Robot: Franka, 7 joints.
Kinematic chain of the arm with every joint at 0, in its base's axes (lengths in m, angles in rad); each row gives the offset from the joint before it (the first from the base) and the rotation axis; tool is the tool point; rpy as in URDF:
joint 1: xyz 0 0 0.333 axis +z
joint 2: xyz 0 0 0 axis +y
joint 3: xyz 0 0 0.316 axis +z
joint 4: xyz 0.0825 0 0 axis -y
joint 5: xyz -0.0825 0 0.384 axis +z
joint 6: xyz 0 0 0 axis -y
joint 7: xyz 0.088 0 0 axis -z
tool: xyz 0 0 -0.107 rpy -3.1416 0 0
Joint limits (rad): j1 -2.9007..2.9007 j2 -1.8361..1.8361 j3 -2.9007..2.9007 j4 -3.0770..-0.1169 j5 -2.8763..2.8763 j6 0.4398..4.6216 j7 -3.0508..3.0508
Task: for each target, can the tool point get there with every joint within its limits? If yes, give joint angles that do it. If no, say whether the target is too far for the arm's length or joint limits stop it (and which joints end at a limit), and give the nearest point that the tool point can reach.
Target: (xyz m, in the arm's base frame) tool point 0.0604 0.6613 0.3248
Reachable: yes | joints 2.2319 1.4177 -1.4220 -1.0367 0.1021 1.0577 -1.4125
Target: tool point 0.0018 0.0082 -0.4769
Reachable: no: joint limits stop it (at a limit: joint 2) | nearest point 0.0162 0.0739 -0.3185 | short by 0.172 m
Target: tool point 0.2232 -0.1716 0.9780
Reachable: yes | joints 1.2292 -0.3630 -1.0489 -0.4679 -0.0388 0.8854 0.7934
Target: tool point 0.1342 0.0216 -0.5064
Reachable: no: joint limits stop it (at a limit: joint 2) | nearest point 0.1681 0.0271 -0.3486 | short by 0.161 m
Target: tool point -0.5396 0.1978 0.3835
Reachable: yes | joints -1.7557 -0.9643 -1.6096 -2.1215 0.9130 2.3692 2.0798
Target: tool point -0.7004 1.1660 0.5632
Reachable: no: too far | nearest point -0.4356 0.7251 0.4762 | short by 0.522 m
